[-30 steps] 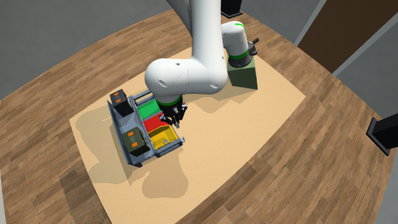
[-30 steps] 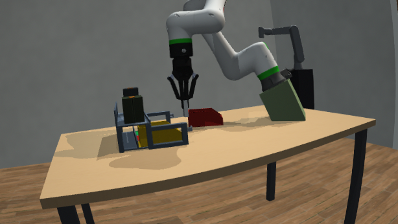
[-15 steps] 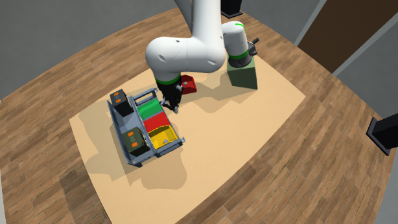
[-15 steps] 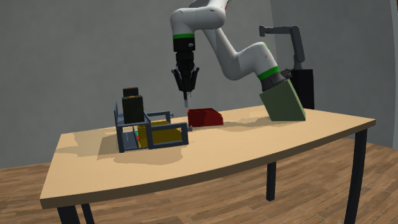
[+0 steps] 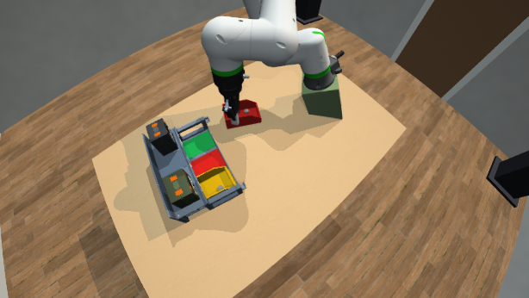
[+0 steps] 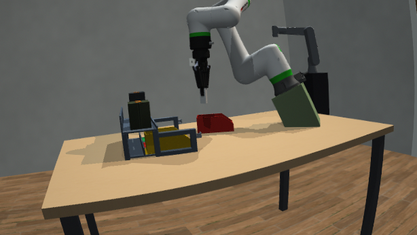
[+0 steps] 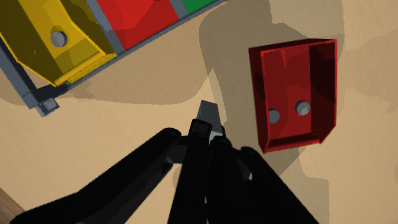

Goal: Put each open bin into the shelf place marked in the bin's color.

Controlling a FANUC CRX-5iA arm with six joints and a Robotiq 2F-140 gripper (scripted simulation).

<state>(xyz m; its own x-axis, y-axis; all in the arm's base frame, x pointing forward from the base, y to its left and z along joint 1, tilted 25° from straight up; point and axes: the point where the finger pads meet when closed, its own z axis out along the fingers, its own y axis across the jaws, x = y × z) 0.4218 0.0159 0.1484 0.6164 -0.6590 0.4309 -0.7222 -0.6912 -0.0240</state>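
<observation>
Right now the red bin is 140 mm below my hand, 100 mm to the right of it and 90 mm behind it. Round my hand: yellow bin 210 mm ahead, 140 mm below, 130 mm to the left.
</observation>
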